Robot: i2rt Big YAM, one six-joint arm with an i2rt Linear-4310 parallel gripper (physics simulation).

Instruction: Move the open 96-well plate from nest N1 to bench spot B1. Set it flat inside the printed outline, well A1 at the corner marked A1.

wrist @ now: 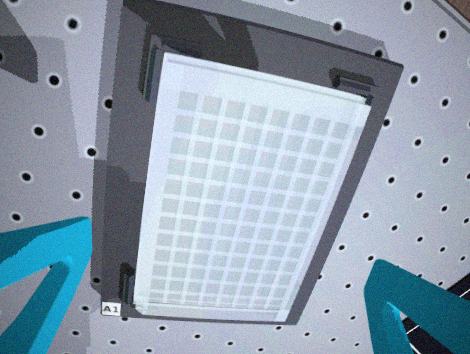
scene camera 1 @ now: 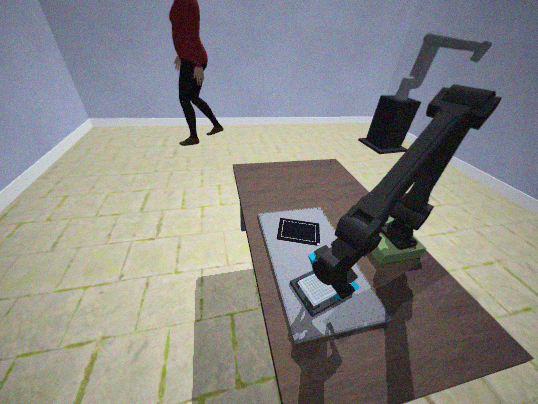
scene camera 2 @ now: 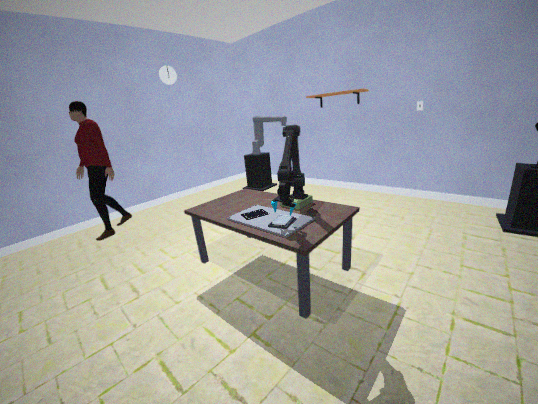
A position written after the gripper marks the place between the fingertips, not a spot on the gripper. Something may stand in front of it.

Note:
The gripper [wrist: 231, 256] is open and holds nothing. Also in view: a well plate [wrist: 245, 167]. Further things: a black mat [scene camera 1: 290, 229].

